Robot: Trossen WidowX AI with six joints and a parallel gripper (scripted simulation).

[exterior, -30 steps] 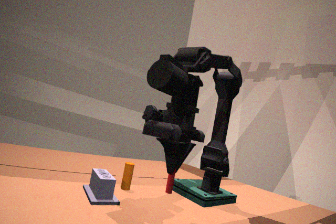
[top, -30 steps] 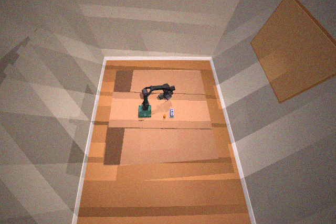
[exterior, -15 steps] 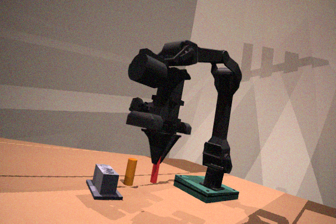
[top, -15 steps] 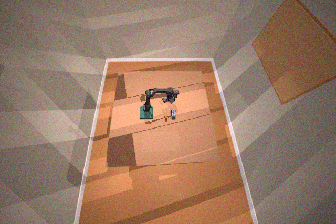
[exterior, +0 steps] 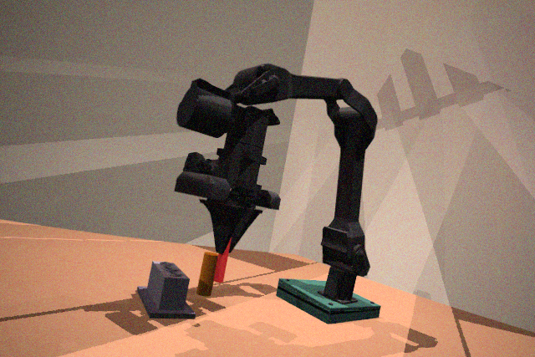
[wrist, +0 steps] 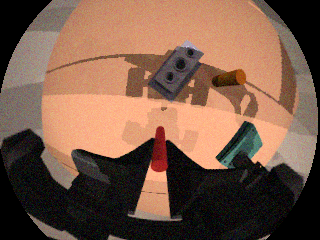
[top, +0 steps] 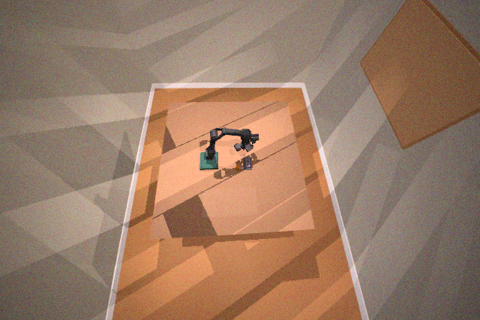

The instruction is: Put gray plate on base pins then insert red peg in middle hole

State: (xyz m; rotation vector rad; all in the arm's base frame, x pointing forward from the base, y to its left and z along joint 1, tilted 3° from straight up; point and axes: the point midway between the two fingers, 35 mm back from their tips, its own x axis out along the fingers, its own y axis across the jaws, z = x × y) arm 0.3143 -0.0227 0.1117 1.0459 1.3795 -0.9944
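Now: gripper tip 1 cm short of the gray plate, 11 cm to the left of it and 7 cm above it. From my gripper tip the other things lie so: orange cylinder 9 cm behind, 15 cm to the right, 8 cm below; then red peg right at my gripper tip.
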